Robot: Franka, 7 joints.
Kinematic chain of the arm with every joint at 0, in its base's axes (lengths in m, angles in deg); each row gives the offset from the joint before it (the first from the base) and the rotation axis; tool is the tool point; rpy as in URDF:
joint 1: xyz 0 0 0.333 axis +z
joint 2: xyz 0 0 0 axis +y
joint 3: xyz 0 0 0.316 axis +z
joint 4: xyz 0.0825 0 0 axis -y
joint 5: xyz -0.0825 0 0.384 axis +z
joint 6: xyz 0 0 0 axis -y
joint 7: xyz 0.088 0 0 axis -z
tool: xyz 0 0 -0.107 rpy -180 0 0
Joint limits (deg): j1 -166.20..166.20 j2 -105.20..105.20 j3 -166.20..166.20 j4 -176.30..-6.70 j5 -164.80..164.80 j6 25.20..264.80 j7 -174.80..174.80
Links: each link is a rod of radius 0.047 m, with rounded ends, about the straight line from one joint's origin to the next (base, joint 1, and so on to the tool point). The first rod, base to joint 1, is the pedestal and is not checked.
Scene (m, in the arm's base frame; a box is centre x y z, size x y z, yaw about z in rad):
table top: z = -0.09
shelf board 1: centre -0.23 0.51 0 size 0.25 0.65 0.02 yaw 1.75
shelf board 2: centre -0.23 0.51 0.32 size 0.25 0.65 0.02 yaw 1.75
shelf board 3: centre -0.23 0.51 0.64 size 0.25 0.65 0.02 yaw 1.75
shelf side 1: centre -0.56 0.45 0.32 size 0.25 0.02 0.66 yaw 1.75
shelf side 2: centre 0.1 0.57 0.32 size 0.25 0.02 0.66 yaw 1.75
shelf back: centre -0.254 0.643 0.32 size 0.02 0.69 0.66 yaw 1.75
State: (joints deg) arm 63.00 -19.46 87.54 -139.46 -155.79 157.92 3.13
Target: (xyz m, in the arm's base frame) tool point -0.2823 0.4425 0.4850
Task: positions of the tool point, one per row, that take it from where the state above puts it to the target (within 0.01 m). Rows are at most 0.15 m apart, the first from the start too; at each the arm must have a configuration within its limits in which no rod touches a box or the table.
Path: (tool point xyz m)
1: -0.3871 0.2319 0.3026
2: -0.3807 0.2383 0.3284
3: -0.3754 0.2375 0.3648
4: -0.3577 0.3331 0.4234
5: -0.2823 0.4425 0.4850

